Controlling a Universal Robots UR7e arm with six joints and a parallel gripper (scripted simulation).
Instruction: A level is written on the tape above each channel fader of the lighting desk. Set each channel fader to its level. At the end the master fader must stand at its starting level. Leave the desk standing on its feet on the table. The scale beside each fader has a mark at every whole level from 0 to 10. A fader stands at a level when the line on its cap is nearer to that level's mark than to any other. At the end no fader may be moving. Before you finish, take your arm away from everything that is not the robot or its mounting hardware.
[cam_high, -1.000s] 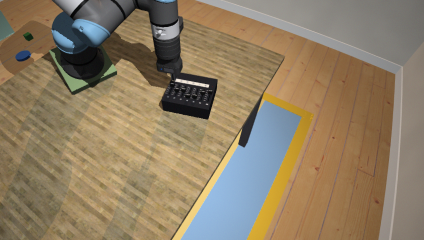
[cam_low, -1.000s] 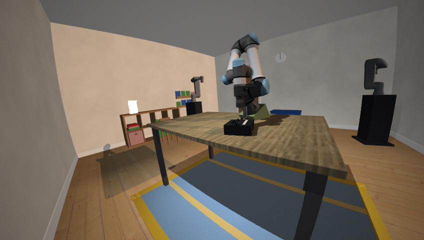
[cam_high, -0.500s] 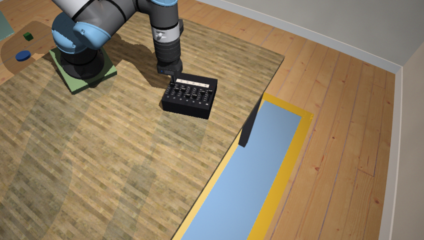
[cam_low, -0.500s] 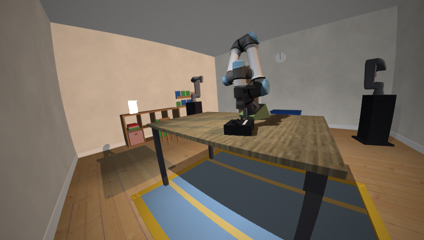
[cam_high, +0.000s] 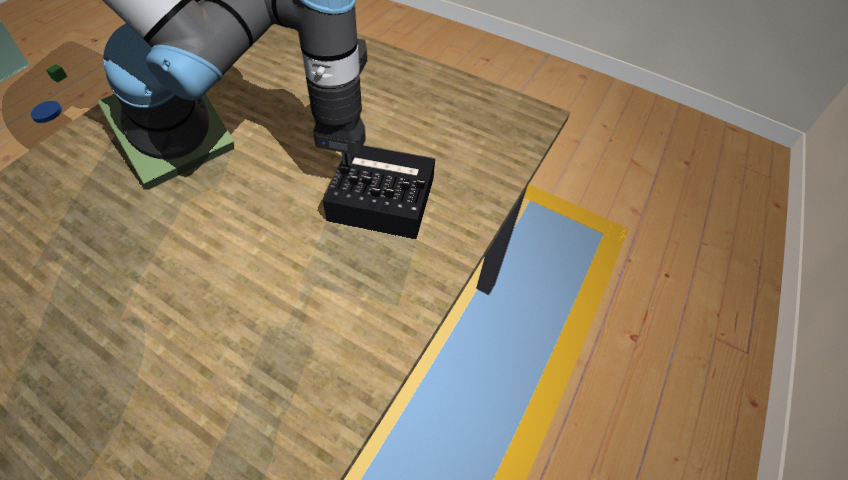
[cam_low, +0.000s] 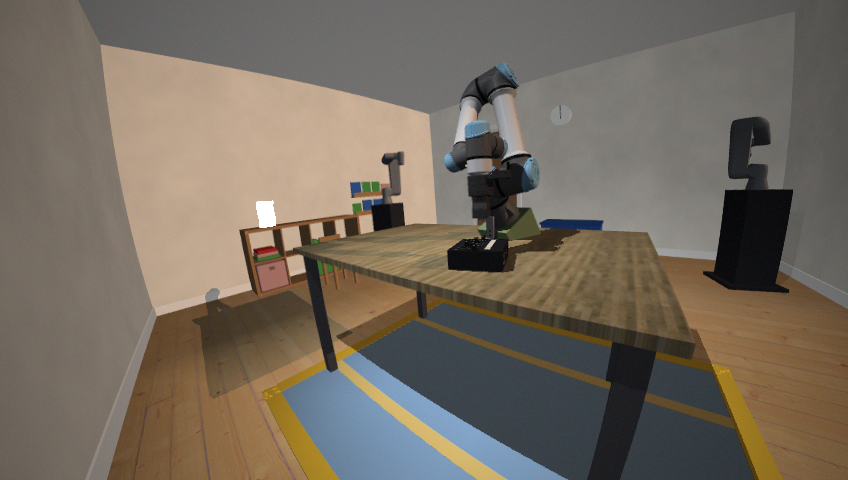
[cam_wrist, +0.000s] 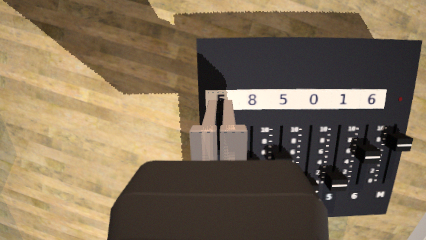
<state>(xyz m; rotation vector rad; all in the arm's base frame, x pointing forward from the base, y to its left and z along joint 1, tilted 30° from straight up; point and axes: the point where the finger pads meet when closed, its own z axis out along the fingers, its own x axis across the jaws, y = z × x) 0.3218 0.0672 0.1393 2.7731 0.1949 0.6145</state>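
My hand is 90 mm short of the channel 5 fader cap, 50 mm to the left of it and 10 mm above it. From my hand the other things lie so: channel 6 fader cap 110 mm ahead, 20 mm to the right, 10 mm below; then master fader cap 140 mm ahead, 10 mm to the right, 10 mm below.
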